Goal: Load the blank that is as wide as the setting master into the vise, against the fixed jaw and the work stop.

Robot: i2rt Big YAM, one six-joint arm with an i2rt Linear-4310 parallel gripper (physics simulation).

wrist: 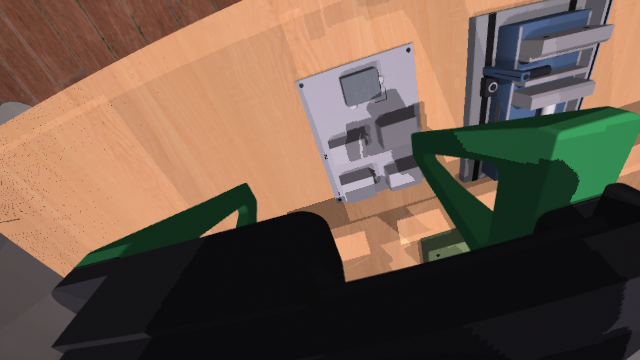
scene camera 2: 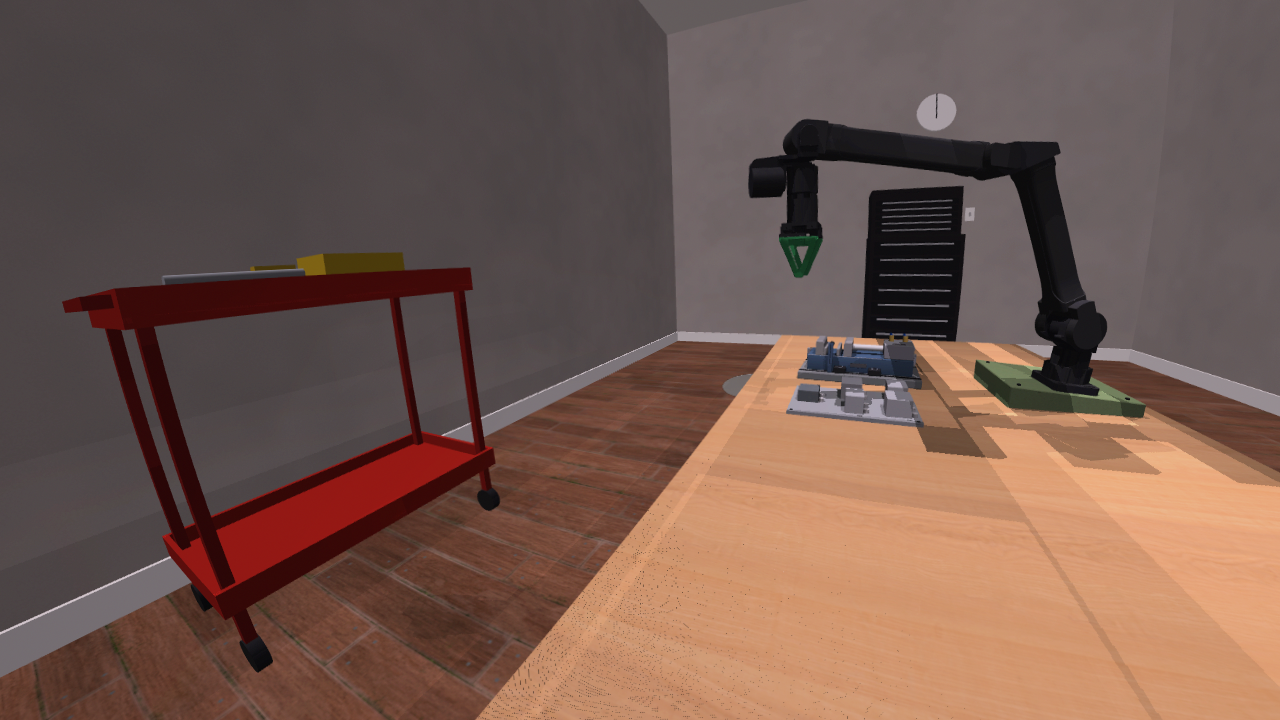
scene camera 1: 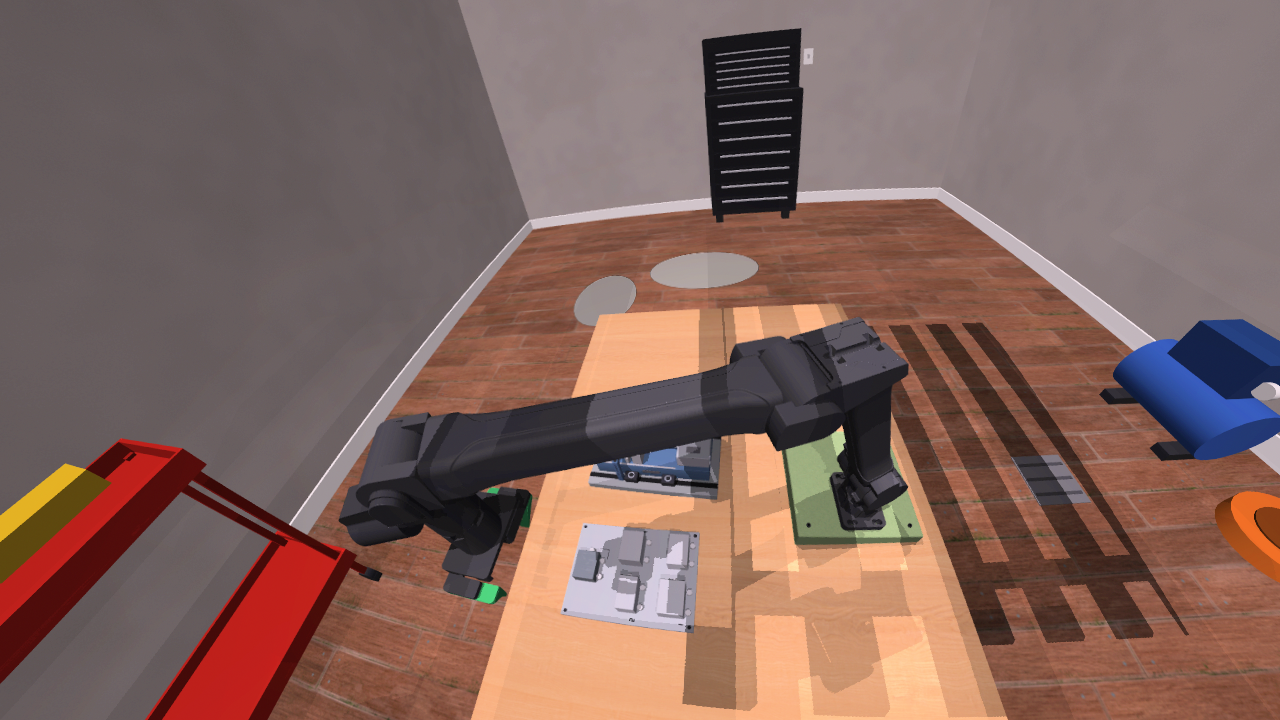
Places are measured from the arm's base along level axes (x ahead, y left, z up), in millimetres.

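Where they show: gripper, between the fingertips: (wrist: 329,169) (scene camera 2: 801,276) (scene camera 1: 514,558); arm's base, origin of its link: (scene camera 2: 1062,385) (scene camera 1: 855,501).
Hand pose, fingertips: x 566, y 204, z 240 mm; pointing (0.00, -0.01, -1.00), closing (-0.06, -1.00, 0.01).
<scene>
Things, the pixels of their top centre, and the offset from my fingertips. Level surfaces: height alone.
- grey plate, centre of its top: (wrist: 369,136) (scene camera 1: 632,573) (scene camera 2: 852,401) dx -113, dy -68, dz -269 mm
- darker block, centre of its top: (wrist: 361,88) (scene camera 1: 585,563) (scene camera 2: 809,387) dx -21, dy -72, dz -245 mm
- blue vise, centre of its top: (wrist: 563,114) (scene camera 1: 652,434) (scene camera 2: 860,339) dx -142, dy -343, dz -178 mm
- table, height of its surface: dz -278 mm
My gripper (scene camera 1: 506,551) (scene camera 2: 799,272) (wrist: 329,169) is open, its green fingers wide apart and empty, high above the table's edge near the plate. The grey plate (scene camera 1: 590,606) (wrist: 320,100) bears a darker block (scene camera 1: 586,564) (scene camera 2: 808,393) (wrist: 361,86) at one end and several lighter blocks. I cannot tell their widths or which is the setting master. The blue vise (scene camera 1: 657,465) (scene camera 2: 859,360) stands beside the plate, partly hidden by the arm and a finger. In the wrist view two grey jaw plates (wrist: 565,42) (wrist: 555,94) show apart, with a small blue arm (wrist: 507,74) beside them.
The robot's base stands on a green board (scene camera 1: 810,501) (scene camera 2: 1011,394) (wrist: 430,245) on the table (scene camera 1: 537,662) (scene camera 2: 805,537), across from the vise and plate. A red cart (scene camera 1: 223,662) (scene camera 2: 295,291) stands off the table's side. A black cabinet (scene camera 1: 753,125) (scene camera 2: 913,268) stands by the far wall.
</scene>
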